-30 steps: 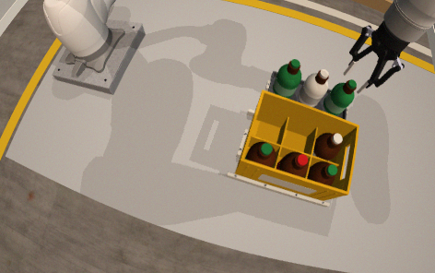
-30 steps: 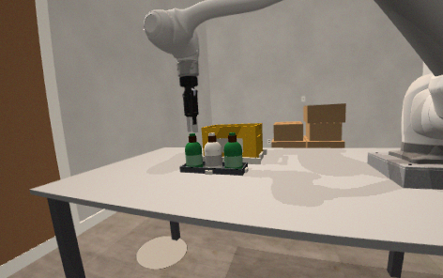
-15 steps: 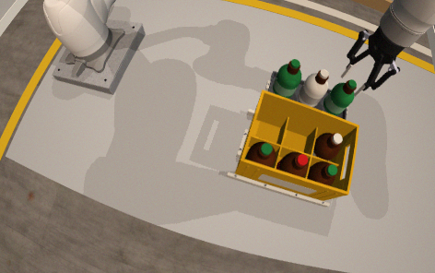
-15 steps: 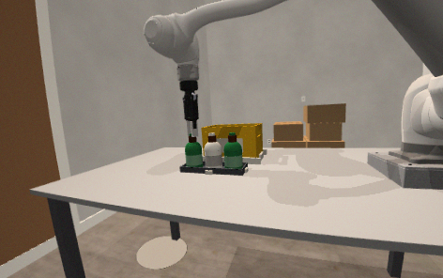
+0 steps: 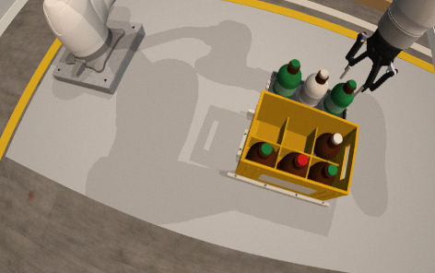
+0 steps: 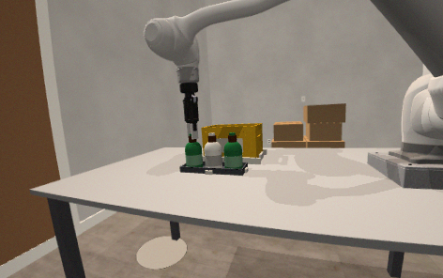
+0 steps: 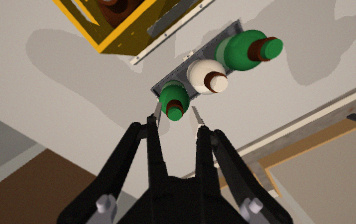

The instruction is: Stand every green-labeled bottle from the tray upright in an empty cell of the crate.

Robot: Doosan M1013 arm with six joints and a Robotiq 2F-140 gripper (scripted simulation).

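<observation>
My gripper is now 9 cm past the white-labeled bottle, 9 cm above it and 1 cm to the left of it. From my hand the other things lie so: brown bottle 19 cm to the right, 8 cm below, 2 cm behind; yellow crate 23 cm to the right, 11 cm behind, 9 cm below; dark tray 16 cm below, 9 cm behind, 1 cm to the right.
</observation>
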